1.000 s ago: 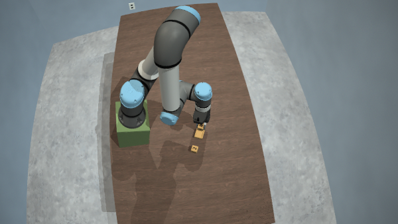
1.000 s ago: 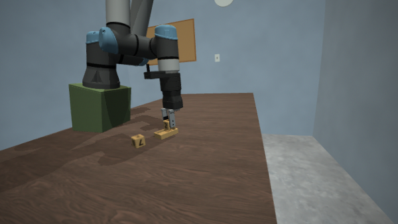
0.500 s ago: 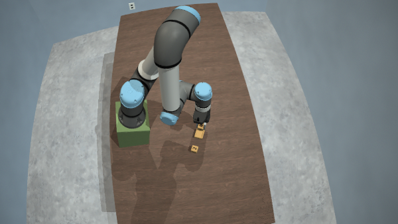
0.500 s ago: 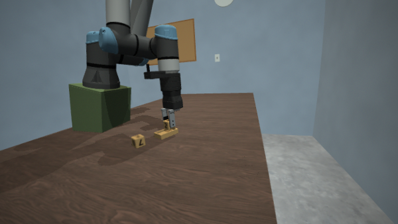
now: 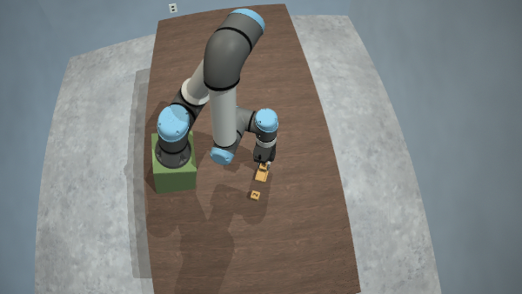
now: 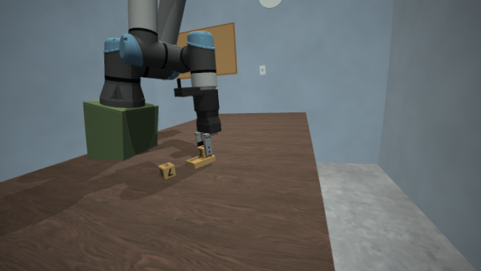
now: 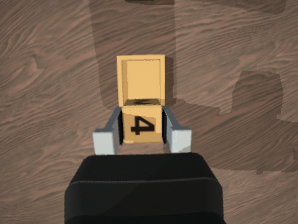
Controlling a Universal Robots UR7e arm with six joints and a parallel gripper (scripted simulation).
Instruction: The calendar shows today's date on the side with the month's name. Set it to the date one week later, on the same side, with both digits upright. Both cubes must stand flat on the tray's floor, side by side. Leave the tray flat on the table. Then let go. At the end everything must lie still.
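The wooden calendar tray lies 20 mm to the right of my hand and 40 mm below it. From my hand the other things lie so: wooden cube (10 mm below).
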